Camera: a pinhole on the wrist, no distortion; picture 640 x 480 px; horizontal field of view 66.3 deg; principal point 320.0 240.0 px. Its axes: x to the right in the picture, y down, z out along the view. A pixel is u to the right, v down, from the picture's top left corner.
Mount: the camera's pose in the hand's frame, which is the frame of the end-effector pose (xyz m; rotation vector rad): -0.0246 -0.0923 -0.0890 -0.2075 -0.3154 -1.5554
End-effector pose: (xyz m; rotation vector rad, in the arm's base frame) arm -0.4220 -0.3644 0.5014 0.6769 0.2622 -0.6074
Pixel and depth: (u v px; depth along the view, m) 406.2 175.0 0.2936
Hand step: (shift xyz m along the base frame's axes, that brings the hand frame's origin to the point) -0.0874 -0.1235 0.1644
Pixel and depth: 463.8 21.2 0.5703
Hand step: -0.2780 -0.2192 0.4661
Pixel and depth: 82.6 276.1 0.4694
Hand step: 0.1613 -0.0055 0.3605
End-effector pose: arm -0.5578 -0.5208 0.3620 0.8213 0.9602 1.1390
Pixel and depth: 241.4 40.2 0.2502
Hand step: 0.0889 -0.1392 0.0994
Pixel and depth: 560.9 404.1 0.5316
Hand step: 0.5448 0.0468 0.0214
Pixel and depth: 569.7 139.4 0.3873
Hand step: 0.3469 -0.1812 0.0133
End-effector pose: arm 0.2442 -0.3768 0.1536 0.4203 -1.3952 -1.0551
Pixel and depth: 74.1 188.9 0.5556
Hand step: -0.1723 0.3845 0.2747
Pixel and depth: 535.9 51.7 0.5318
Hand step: -0.4457 0.2962 -0.1756
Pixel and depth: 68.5 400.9 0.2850
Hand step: -0.0869 0.0764 0.1672
